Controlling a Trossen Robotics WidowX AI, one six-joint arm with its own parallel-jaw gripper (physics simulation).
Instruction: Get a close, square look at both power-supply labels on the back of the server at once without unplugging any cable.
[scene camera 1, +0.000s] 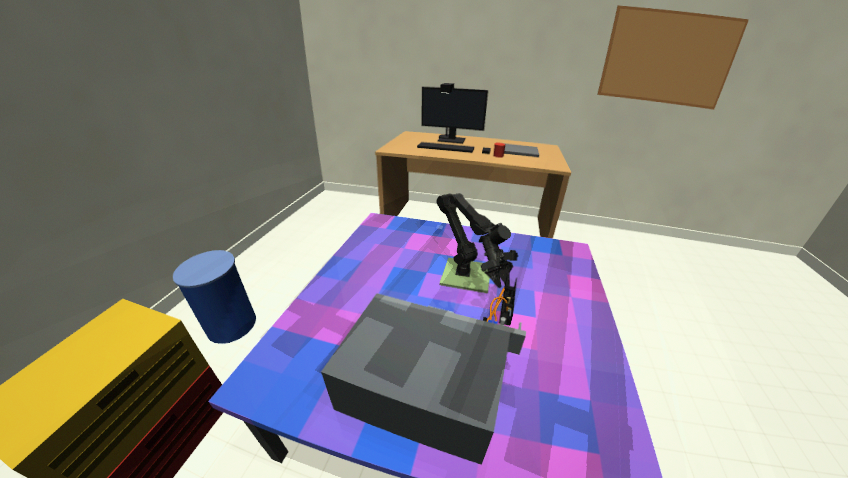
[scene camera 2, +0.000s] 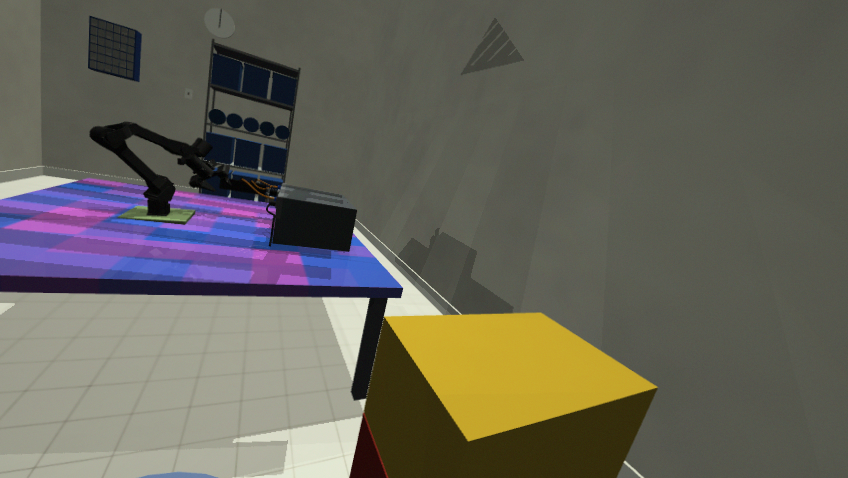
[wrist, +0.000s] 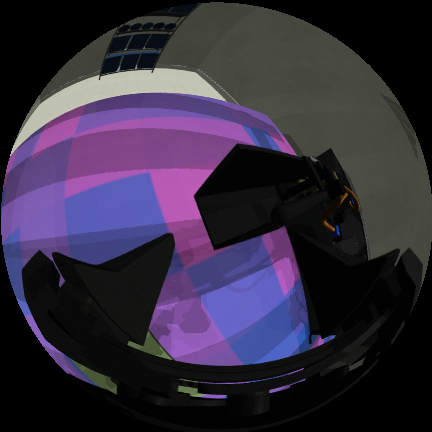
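Where they show: gripper, fingertip midpoint: (scene camera 2: 223, 188) (wrist: 236, 240); arm's base at its link origin: (scene camera 1: 463, 271) (scene camera 2: 158, 213).
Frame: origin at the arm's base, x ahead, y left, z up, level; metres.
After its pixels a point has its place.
Note:
The server (scene camera 1: 415, 362) {y -0.077, x 0.645, z 0.183 m} (scene camera 2: 314, 224) {y -0.283, x 0.565, z 0.092 m} is a dark grey box on the patterned table (scene camera 1: 552, 427) {y 0.327, x 0.654, z -0.011 m} (scene camera 2: 178, 261) {y -0.514, x 0.140, z -0.011 m} (wrist: 110, 210) {y 0.269, x 0.138, z -0.011 m}. A black hinged arm (scene camera 1: 510, 299) {y 0.188, x 0.275, z 0.118 m} (wrist: 245, 175) {y 0.201, x 0.226, z 0.140 m} sticks out from its back. Orange cables (scene camera 1: 496, 304) {y 0.134, x 0.340, z 0.146 m} (scene camera 2: 256, 187) {y 0.152, x 0.354, z 0.148 m} (wrist: 328, 222) {y 0.088, x 0.458, z 0.105 m} run between this arm and the server's back. A blue cable piece (wrist: 337, 231) {y 0.068, x 0.442, z 0.123 m} shows below them in the wrist view. My gripper (scene camera 1: 504, 277) {y 0.168, x 0.213, z 0.118 m} (scene camera 2: 217, 177) {y 0.168, x 0.213, z 0.118 m} (wrist: 235, 240) {y 0.168, x 0.213, z 0.118 m} is open, near the hinged arm's outer end; contact cannot be told. The back is dark and partly hidden by the hinged arm and right finger; I cannot make out either power-supply label.
My base stands on a green plate (scene camera 1: 449, 280) {y -0.053, x 0.079, z 0.004 m} (scene camera 2: 181, 217) {y -0.038, x 0.083, z 0.004 m}. A blue bin (scene camera 1: 219, 302) and a yellow-topped cabinet (scene camera 1: 89, 350) (scene camera 2: 516, 362) stand beside the table. A wooden desk (scene camera 1: 475, 161) with a monitor (scene camera 1: 454, 108) is behind. A small grey block (scene camera 1: 517, 341) {y 0.197, x 0.493, z 0.152 m} juts from the server's rear corner.

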